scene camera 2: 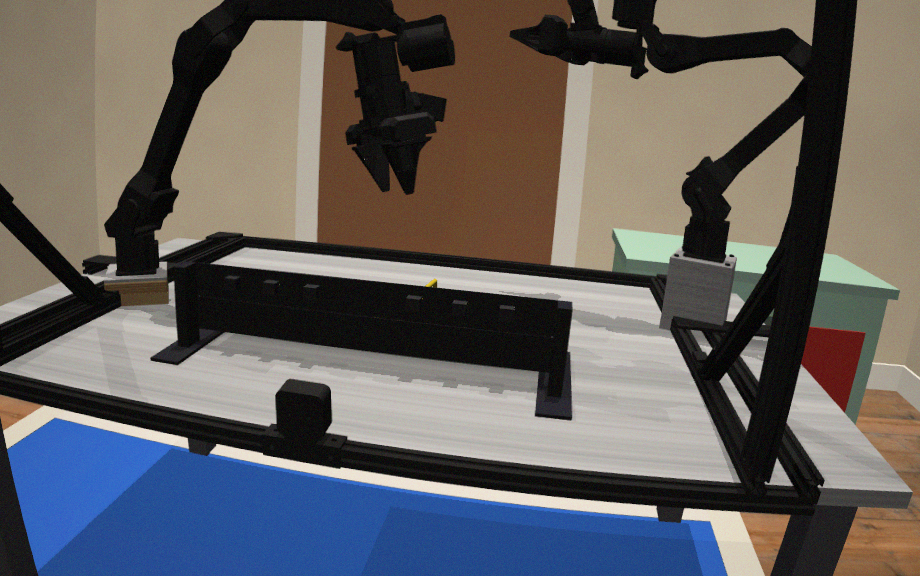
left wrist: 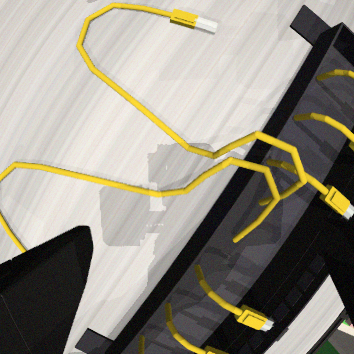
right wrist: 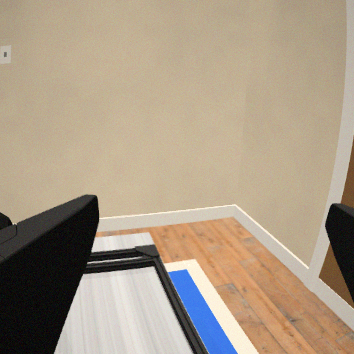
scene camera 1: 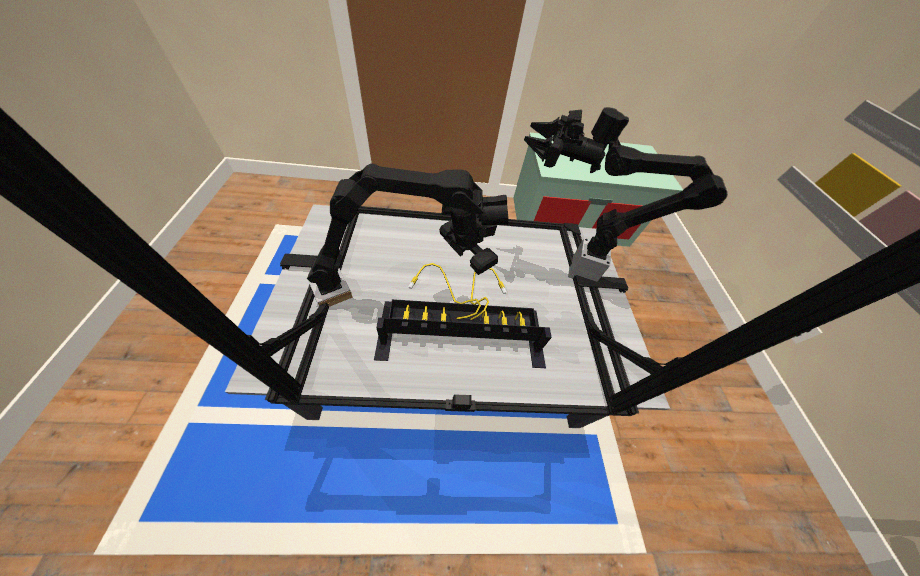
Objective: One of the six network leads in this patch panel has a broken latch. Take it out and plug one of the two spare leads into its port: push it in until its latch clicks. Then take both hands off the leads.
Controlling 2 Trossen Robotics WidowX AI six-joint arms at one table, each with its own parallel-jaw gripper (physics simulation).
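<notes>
The black patch panel stands on the table. Three yellow leads show in its left half and three in its right half; which latch is broken cannot be told. Two spare yellow leads run from its middle onto the table behind it. The right spare's plug lies free. The left spare's plug also lies free; in the left wrist view a finger hides it. My left gripper is open and empty, pointing down above the leads. My right gripper is open and empty, raised high at the right.
A black frame borders the table, with upright posts at the front corners. A small black camera sits on its front rail. A mint cabinet stands beyond the table at the right.
</notes>
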